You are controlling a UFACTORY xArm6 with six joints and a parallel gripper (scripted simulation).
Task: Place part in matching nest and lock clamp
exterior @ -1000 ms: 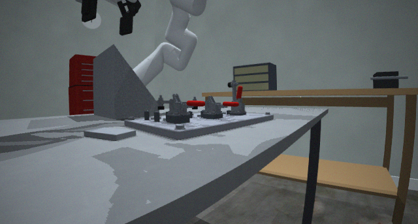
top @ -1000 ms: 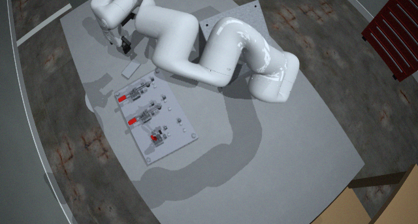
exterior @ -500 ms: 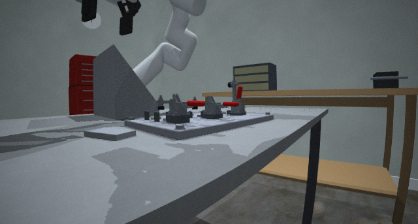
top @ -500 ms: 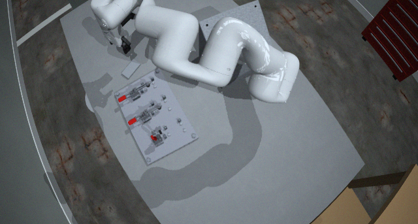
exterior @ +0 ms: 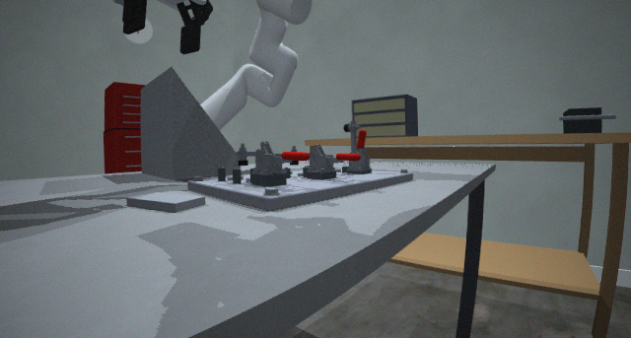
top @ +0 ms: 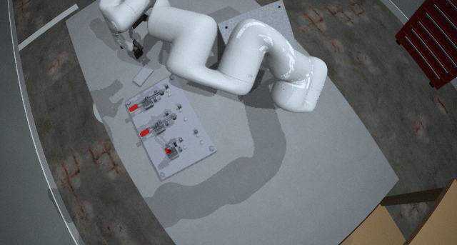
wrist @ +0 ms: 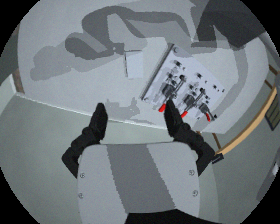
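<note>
Now: the grey part 210 mm below my hand. Round my hand: grey fixture plate: 10 mm ahead, 250 mm to the left, 200 mm below.
</note>
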